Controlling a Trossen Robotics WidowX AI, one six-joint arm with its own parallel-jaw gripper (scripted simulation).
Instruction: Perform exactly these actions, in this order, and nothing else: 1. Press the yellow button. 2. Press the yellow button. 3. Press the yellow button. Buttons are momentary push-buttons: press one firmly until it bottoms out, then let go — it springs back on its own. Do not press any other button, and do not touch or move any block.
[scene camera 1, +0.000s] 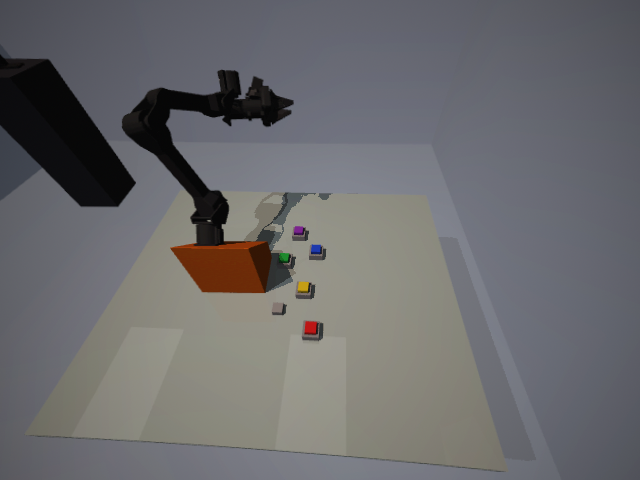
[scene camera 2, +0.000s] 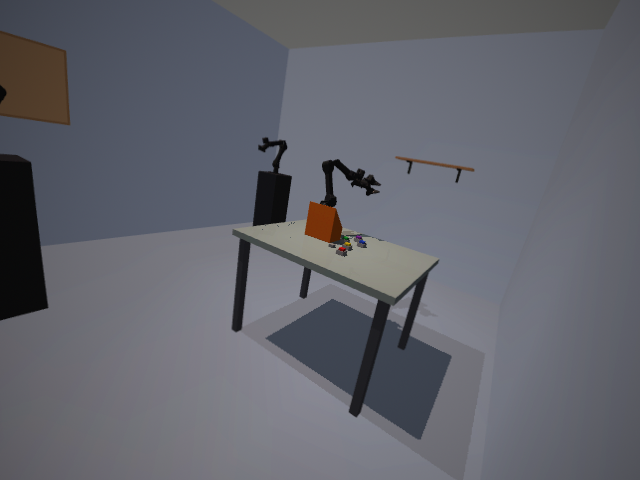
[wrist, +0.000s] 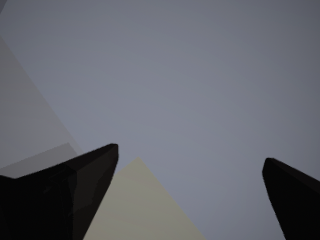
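In scene camera 1 I see my gripper (scene camera 1: 292, 107), and it is open. My gripper holds nothing. The wrist view shows my gripper (wrist: 190, 158) too.
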